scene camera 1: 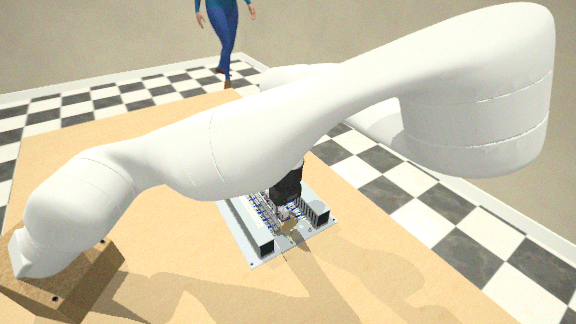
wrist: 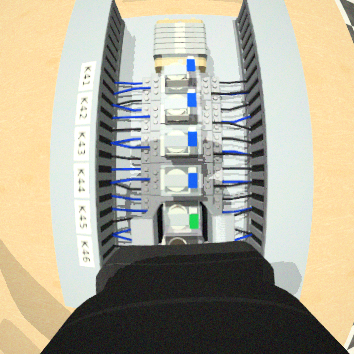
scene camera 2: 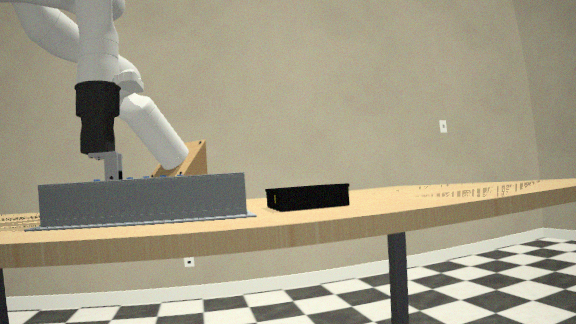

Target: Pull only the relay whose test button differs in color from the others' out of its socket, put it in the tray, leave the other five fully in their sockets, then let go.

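Places are measured from the arm's base along level axes (x ahead, y left, z up), in millimetres.
Where they show: gripper, fingertip midpoint: (scene camera 1: 279,207) (wrist: 181,215); arm's base, origin of the base link: (scene camera 1: 44,252) (scene camera 2: 175,158).
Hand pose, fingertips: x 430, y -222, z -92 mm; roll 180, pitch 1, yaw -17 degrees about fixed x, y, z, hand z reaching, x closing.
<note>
Each offset is from my fingertips to the top centre of the thing. "pt": to the spot under its first point.
The relay with the green test button @[dy +0, dx +0, dz +22 mm] (wrist: 177,218) sits in the row beside label K45 in the wrist view. My gripper (wrist: 181,215) (scene camera 2: 113,175) is shut on it, one finger on each side. Whether it has lifted in its socket cannot be told. Relays with blue buttons stand in line beyond it: K44 @[dy +27, dx +9, dz +22 mm] (wrist: 176,180), K43 @[dy +53, dx +19, dz +22 mm] (wrist: 176,143), K42 @[dy +80, dx +28, dz +22 mm] (wrist: 176,108) and K41 @[dy +107, dx +38, dz +22 mm] (wrist: 176,82). The K46 relay @[dy -26, dx -10, dz +22 mm] (wrist: 176,241) is mostly hidden by the gripper body. The black tray @[pt dy +263, dx +180, dz -31 mm] (scene camera 2: 307,198) stands on the table to the right of the relay panel in scene camera 2; my arm hides it in scene camera 1.
Tall slotted wire ducts @[dy +88, dx -60, dz +15 mm] (wrist: 106,150) @[dy +30, dx +101, dz +15 mm] (wrist: 252,150) (scene camera 2: 142,200) flank the relay row, with blue and black wires between. A beige and grey terminal block @[dy +137, dx +48, dz -1 mm] (wrist: 180,42) stands beyond K41. A wooden block (scene camera 1: 95,270) carries the arm's base. A person (scene camera 1: 223,25) stands beyond the table.
</note>
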